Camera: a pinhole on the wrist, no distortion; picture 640 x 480 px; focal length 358.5 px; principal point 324.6 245.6 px. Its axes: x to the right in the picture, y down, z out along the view. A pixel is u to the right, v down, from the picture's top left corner.
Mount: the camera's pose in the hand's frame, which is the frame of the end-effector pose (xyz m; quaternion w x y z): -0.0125 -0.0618 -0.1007 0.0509 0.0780 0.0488 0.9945
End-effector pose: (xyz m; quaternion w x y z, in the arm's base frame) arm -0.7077 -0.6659 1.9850 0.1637 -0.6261 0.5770 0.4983
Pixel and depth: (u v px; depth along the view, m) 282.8 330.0 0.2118
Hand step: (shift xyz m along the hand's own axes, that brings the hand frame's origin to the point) 0.0410 -0.0950 0.1090
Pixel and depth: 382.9 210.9 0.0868
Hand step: -0.0117 -0.0442 -0.0141
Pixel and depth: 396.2 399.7 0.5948
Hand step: -0.0579 -0.2490 0.5287
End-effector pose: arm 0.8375 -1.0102 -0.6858 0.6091 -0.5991 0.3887 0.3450
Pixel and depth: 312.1 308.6 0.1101
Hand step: 0.0071 -0.0716 0.0090
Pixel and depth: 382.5 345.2 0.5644
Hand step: -0.0264 -0.1568 0.4843
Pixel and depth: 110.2 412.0 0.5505
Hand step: 0.3752 -0.3016 0.4179
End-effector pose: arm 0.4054 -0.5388 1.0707 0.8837 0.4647 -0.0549 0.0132
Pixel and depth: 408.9 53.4 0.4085
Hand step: -0.0210 0.2019 0.2923
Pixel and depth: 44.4 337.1 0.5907
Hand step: 0.5216 -0.2087 0.4265
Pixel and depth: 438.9 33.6 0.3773
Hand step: -0.0494 0.2058 0.2648
